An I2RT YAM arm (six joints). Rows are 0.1 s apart.
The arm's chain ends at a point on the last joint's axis. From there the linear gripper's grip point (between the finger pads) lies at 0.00 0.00 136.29 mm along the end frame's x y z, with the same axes.
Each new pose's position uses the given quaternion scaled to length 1; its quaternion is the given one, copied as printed.
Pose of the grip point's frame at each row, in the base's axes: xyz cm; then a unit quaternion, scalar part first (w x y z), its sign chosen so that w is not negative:
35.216 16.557 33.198 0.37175 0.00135 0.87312 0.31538
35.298 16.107 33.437 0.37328 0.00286 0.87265 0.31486
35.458 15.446 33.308 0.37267 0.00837 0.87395 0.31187
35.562 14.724 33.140 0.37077 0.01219 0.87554 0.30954
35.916 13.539 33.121 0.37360 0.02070 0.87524 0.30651
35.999 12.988 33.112 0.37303 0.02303 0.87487 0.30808
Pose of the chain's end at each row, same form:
26.357 9.065 40.349 0.37175 0.00135 0.87312 0.31538
26.394 8.647 40.566 0.37328 0.00286 0.87265 0.31486
26.509 8.102 40.500 0.37267 0.00837 0.87395 0.31187
26.611 7.460 40.410 0.37077 0.01219 0.87554 0.30954
26.830 6.437 40.385 0.37360 0.02070 0.87524 0.30651
26.910 5.875 40.361 0.37303 0.02303 0.87487 0.30808

